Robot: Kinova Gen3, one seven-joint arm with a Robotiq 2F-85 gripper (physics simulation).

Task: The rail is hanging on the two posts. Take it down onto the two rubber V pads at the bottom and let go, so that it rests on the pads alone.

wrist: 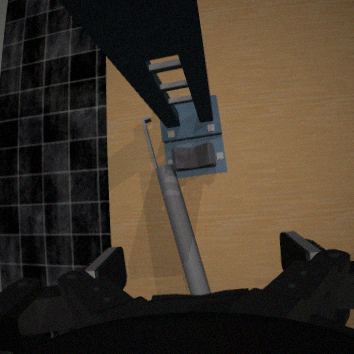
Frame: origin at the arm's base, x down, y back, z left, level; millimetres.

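Seen in the pictures: gripper, fingertip midpoint: (201,257).
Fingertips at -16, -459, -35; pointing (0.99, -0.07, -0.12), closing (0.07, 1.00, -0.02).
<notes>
Pixels of each thing's top centre, then the offset from my fingertips to it, as dx, dy, dz. "spot": a spot on its surface instead. Level surfaces: height alone.
- grey round rail, middle of its top: (189,272) +198, -34, +65
- dark grey V pad, surface spot: (194,156) spot: +234, -20, -89
- blue base, surface spot: (216,112) spot: +246, +16, -154
- wooden table, its level: dx +258
The grey round rail (182,225) slants down the middle of the wrist view. Its far end is at the front left corner of the dark grey V pad (194,156), beside the V groove, which shows bare. A thin grey arm (150,142) with a bent tip sticks out past that end. I cannot tell what carries the rail; its near end is hidden by the gripper body. My gripper (201,257) is wide open, one finger on each side of the rail and apart from it. The second V pad does not show.
A dark post of two uprights (202,80) with grey crossbars rises from a blue base (216,112) behind the pad. The wooden table (290,125) extends right and below. Its left edge borders a black tiled floor (55,150).
</notes>
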